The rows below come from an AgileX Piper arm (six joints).
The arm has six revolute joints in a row. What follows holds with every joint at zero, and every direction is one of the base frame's. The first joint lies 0.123 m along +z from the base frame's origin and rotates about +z. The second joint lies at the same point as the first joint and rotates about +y. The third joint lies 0.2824 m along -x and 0.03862 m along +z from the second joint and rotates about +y. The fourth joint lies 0.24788 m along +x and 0.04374 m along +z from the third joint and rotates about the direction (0.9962, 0, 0.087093). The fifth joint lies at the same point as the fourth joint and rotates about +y. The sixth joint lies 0.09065 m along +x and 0.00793 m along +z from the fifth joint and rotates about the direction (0.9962, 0, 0.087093). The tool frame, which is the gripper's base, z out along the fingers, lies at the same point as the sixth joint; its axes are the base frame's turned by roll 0, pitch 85.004 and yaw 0 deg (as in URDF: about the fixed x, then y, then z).
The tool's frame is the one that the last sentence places.
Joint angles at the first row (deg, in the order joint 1, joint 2, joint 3, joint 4, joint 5, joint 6):
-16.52, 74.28, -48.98, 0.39, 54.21, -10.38
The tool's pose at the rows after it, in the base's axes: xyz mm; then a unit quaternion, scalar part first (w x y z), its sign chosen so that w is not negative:
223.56 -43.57 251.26 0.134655 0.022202 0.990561 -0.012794
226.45 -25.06 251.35 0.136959 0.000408 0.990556 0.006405
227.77 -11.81 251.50 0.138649 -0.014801 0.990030 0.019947
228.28 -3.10 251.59 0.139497 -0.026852 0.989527 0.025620
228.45 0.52 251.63 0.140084 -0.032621 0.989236 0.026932
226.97 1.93 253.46 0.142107 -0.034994 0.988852 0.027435
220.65 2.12 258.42 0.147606 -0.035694 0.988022 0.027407
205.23 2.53 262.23 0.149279 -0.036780 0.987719 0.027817
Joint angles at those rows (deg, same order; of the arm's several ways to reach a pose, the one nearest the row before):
-11.55, 74.28, -48.98, 1.60, 54.22, -9.73
-7.40, 74.28, -48.98, 3.35, 54.21, -8.94
-4.45, 74.28, -48.98, 4.58, 54.10, -8.34
-2.36, 74.28, -48.98, 4.93, 53.97, -7.82
-1.45, 74.28, -48.98, 4.93, 53.87, -7.58
-1.11, 73.79, -48.98, 4.93, 54.12, -7.49
-1.11, 71.99, -48.62, 4.93, 54.92, -7.49
-1.11, 68.43, -46.78, 4.93, 56.45, -7.49

